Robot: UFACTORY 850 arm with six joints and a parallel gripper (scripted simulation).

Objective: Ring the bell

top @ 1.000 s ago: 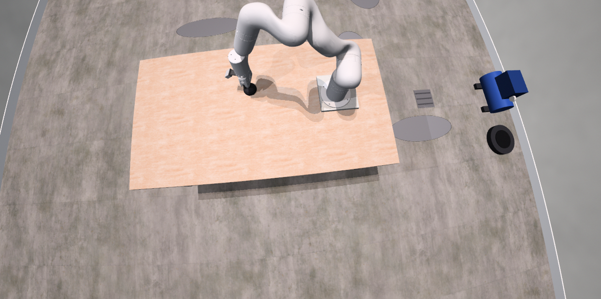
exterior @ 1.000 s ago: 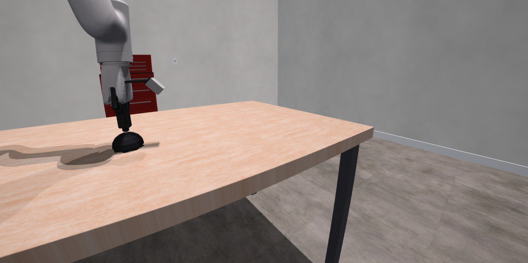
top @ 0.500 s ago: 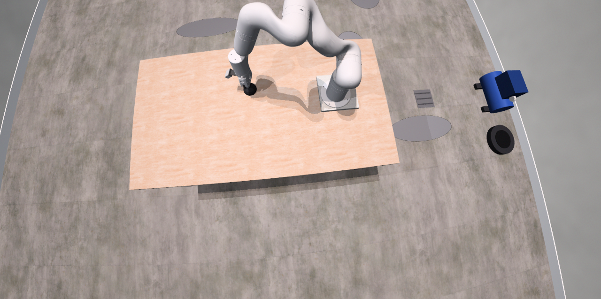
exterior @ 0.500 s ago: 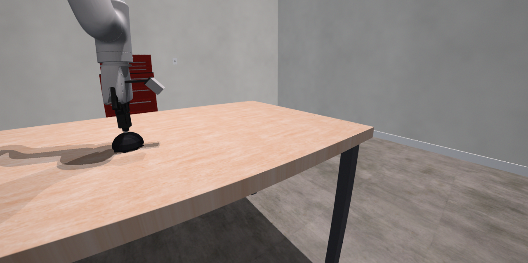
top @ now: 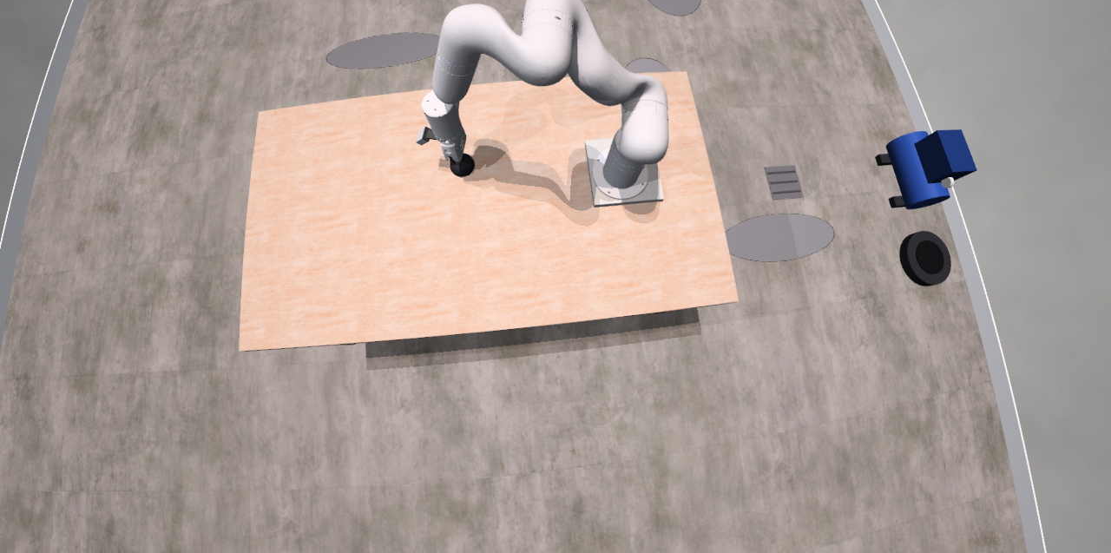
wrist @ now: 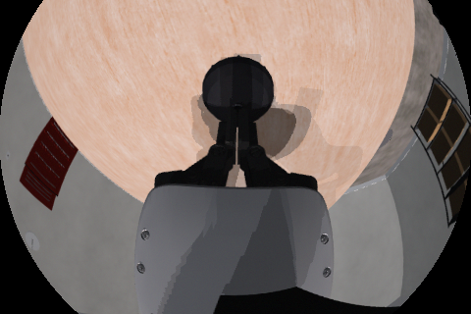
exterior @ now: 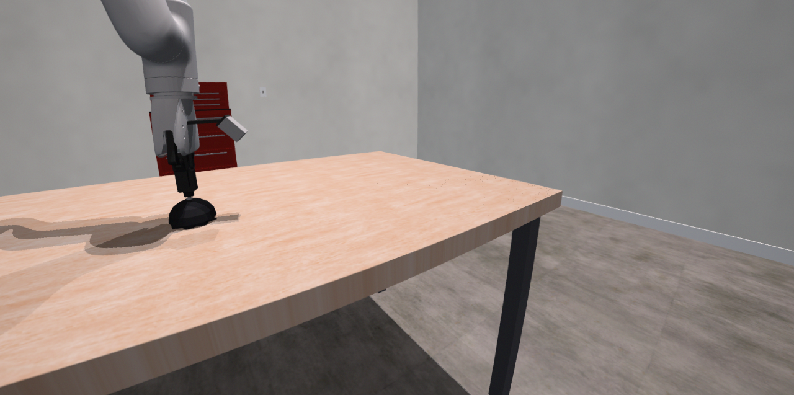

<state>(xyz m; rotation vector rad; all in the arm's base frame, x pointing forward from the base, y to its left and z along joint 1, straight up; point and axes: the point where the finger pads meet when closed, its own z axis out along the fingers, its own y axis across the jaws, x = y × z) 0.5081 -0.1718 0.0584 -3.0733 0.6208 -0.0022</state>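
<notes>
My hand is 3 cm above the bell button. Also, from my hand: black dome bell: 4 cm below.
</notes>
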